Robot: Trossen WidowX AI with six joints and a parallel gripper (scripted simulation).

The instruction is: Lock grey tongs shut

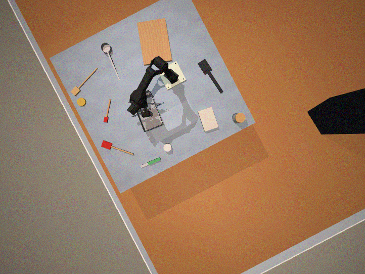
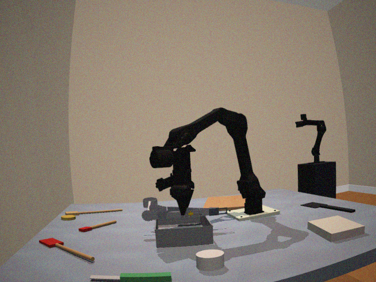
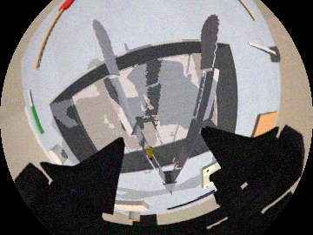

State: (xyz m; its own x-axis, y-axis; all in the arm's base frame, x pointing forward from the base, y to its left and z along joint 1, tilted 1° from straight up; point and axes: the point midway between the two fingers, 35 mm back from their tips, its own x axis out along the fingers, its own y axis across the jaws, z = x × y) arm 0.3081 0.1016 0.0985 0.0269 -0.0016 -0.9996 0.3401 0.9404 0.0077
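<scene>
Right now my gripper tip is 2 cm short of the grey roasting tin, 2 cm to the right of it and 4 cm above it. The rest, counted from my gripper tip: white puck: 3 cm ahead, 36 cm to the left, 5 cm below; red spatula: 42 cm ahead, 13 cm to the left, 6 cm below; green-handled tool: 24 cm ahead, 40 cm to the left, 6 cm below.
</scene>
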